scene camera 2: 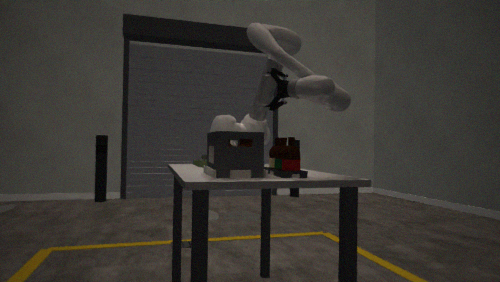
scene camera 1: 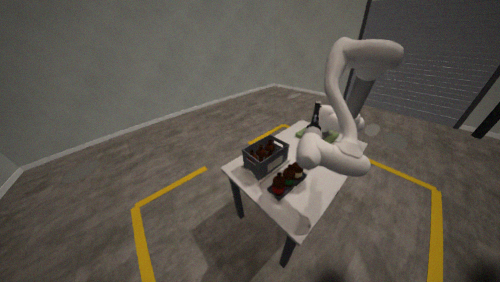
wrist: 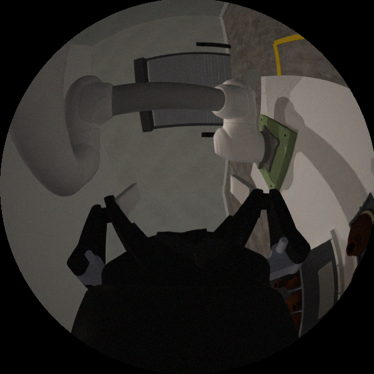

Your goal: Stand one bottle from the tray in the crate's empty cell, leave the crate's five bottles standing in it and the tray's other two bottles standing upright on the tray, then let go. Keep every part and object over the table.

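Frame: origin at the arm's base, x right, y down, z ahead, level; centimetres.
Seen in the pictures: gripper, fingertip midpoint: [scene camera 2: 262, 89].
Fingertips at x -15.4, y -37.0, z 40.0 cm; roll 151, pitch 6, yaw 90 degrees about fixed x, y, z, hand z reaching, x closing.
Note:
Offsets run from my fingertips to a thing's top centre. "spot": to the spot under its first point.
The grey crate {dy +22.9, dx +17.1, dz +25.4 cm} [scene camera 1: 254, 164] [scene camera 2: 235, 160] [wrist: 310, 280] stands on the table with several brown bottles in it; its cells cannot be made out fully. Beside it lies the dark tray [scene camera 1: 280, 196] [scene camera 2: 300, 174]. Three brown bottles stand upright on it: one with a red label {dy +24.4, dx -5.3, dz +34.2 cm} [scene camera 1: 279, 184] [scene camera 2: 291, 165], one with a green label {spot: dy +30.0, dx -7.0, dz +27.2 cm} [scene camera 1: 289, 176] [scene camera 2: 278, 163] and one with a cream label {spot: dy +32.3, dx -7.1, dz +18.7 cm} [scene camera 1: 298, 172]. One tray bottle [wrist: 359, 235] shows at the right of the wrist view. My gripper [scene camera 1: 316, 116] [scene camera 2: 271, 90] [wrist: 183, 187] is open and empty, pointing sideways high above the table, apart from the bottles.
The white table [scene camera 1: 320, 192] [scene camera 2: 275, 183] [wrist: 320, 95] carries the arm's green base plate [scene camera 1: 332, 136] [wrist: 287, 150] at its far end. The arm's white links [scene camera 1: 332, 156] [scene camera 2: 312, 86] hang above the table near the tray. A grey roller door [scene camera 2: 185, 100] [wrist: 185, 75] stands behind.

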